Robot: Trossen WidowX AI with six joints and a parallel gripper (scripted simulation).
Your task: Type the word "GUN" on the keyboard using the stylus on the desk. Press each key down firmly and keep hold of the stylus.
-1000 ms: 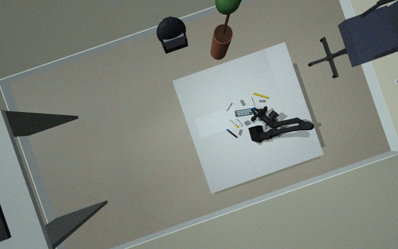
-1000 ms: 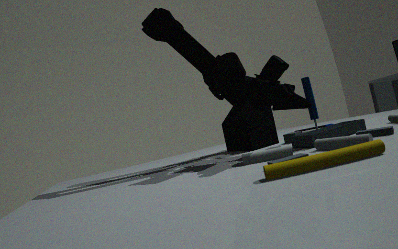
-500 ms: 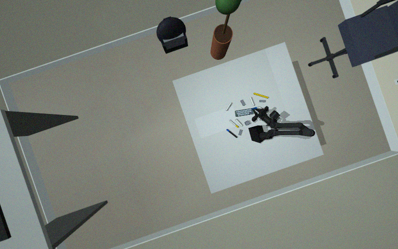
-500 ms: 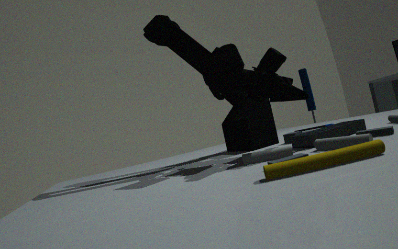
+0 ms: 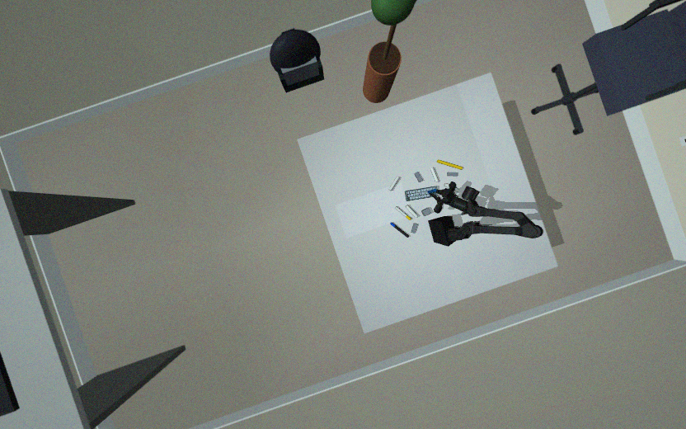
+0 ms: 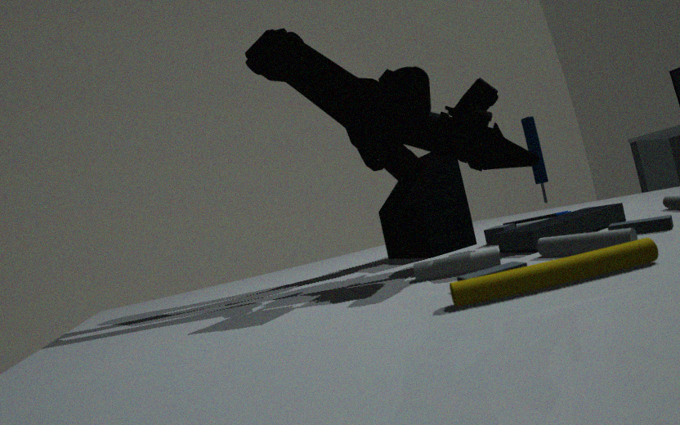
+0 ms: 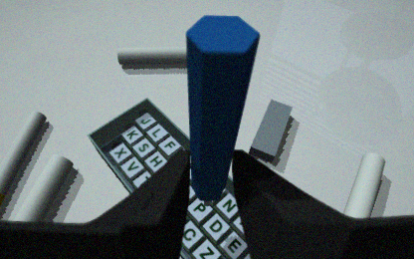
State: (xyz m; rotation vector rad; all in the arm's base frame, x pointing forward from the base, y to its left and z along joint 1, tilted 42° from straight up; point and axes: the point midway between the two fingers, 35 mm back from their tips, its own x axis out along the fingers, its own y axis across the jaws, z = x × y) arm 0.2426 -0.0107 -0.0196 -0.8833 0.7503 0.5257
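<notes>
My gripper tip is 110 mm short of the grey block, 100 mm above it and 10 mm to the right of it. Round my gripper tip: blue stylus (20 mm below); then yellow cylinder (200 mm to the right, 140 mm ahead, 100 mm below); then yellow-tipped pen (150 mm to the left, 100 mm below, 100 mm behind).
</notes>
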